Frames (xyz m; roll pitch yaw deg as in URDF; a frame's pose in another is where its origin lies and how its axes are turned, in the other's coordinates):
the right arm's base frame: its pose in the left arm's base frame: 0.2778 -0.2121 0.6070 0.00 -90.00 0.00
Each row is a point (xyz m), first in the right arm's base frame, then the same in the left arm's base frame.
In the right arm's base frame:
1: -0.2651 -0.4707 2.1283
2: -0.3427 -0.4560 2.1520
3: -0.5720 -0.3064 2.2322
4: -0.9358 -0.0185 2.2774
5: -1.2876 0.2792 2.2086
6: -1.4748 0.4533 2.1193
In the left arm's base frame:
1: -1.8505 -0.6828 0.3419
2: -1.8742 -0.6681 0.2643
3: -1.9544 -0.5185 0.0350
4: -1.9996 -0.2306 -0.3288
5: -1.9308 0.0671 -0.6806
6: -1.8415 0.2412 -0.8678

